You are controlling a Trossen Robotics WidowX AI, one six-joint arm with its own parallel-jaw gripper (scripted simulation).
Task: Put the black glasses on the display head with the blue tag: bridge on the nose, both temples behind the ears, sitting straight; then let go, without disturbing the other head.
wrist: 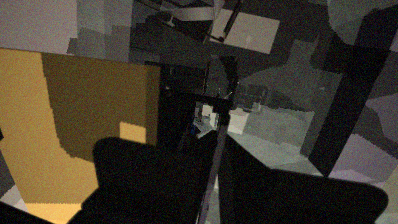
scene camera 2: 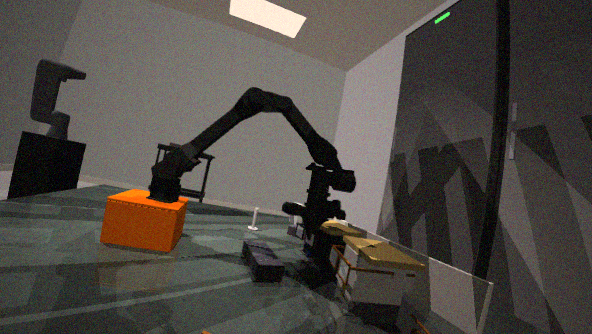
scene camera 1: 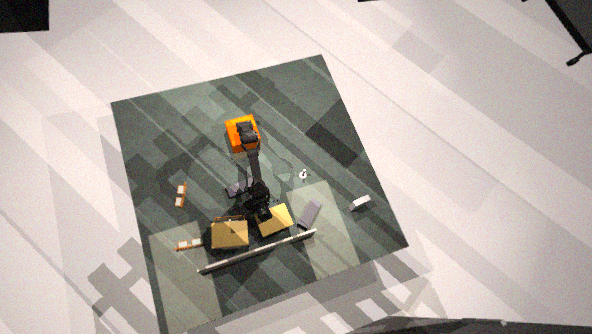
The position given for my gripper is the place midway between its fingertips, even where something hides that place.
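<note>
There's a dark grey case [scene camera 2: 264, 264] that I can see, and then there's my gripper [scene camera 2: 309, 240]. You'd find my gripper in the wrist view too, at [wrist: 217, 136].
</note>
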